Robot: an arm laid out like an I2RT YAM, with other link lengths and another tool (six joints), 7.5 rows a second.
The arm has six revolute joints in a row. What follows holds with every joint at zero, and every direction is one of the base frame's. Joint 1 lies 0.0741 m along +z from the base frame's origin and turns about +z. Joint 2 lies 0.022 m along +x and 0.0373 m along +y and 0.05 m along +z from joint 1 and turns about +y. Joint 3 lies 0.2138 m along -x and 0.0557 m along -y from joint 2 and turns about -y. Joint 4 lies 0.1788 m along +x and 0.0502 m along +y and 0.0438 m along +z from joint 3 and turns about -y. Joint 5 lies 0.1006 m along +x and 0.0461 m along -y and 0.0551 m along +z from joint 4 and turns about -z. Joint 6 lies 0.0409 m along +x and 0.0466 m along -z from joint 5 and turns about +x. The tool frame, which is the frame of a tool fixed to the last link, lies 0.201 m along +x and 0.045 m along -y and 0.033 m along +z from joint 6; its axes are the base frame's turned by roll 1.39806, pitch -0.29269 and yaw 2.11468 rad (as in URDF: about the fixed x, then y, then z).
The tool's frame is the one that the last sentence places.
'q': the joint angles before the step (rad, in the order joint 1, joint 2, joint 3, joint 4, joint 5, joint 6). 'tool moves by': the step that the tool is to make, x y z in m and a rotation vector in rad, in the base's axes. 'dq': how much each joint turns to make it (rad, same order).
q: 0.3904, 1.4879, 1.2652, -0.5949, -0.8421, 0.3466
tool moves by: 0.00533, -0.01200, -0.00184, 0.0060, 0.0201, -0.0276
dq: -0.0411, 0.0031, 0.0030, -0.0179, -0.0186, -0.0019
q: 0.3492, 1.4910, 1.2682, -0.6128, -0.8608, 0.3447
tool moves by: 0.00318, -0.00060, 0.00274, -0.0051, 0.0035, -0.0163
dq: 0.0046, 0.0020, 0.0196, -0.0078, 0.0167, 0.0198
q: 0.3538, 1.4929, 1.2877, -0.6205, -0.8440, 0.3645
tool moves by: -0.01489, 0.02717, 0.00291, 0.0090, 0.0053, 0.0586
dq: 0.0778, 0.0126, 0.0114, 0.0233, 0.0057, 0.0316
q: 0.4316, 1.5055, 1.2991, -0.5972, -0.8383, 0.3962
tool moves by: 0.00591, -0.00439, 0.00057, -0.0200, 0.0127, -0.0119
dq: -0.0106, 0.0332, 0.0721, -0.0675, 0.0103, -0.0118
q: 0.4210, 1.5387, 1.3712, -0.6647, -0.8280, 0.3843
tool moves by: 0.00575, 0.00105, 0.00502, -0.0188, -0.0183, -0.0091
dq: 0.0126, 0.0140, 0.0491, -0.0270, 0.0328, -0.0011
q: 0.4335, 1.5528, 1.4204, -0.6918, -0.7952, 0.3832
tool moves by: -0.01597, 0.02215, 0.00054, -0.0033, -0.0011, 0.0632
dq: 0.0645, 0.0168, 0.0233, -0.0084, 0.0034, -0.0020
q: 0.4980, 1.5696, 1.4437, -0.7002, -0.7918, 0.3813
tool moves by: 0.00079, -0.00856, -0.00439, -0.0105, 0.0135, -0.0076
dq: -0.0229, 0.0030, 0.0072, -0.0347, -0.0080, -0.0191
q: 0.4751, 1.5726, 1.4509, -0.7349, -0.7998, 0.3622
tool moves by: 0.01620, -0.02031, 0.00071, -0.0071, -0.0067, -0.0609
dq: -0.0541, -0.0095, -0.0019, -0.0057, 0.0115, -0.0014
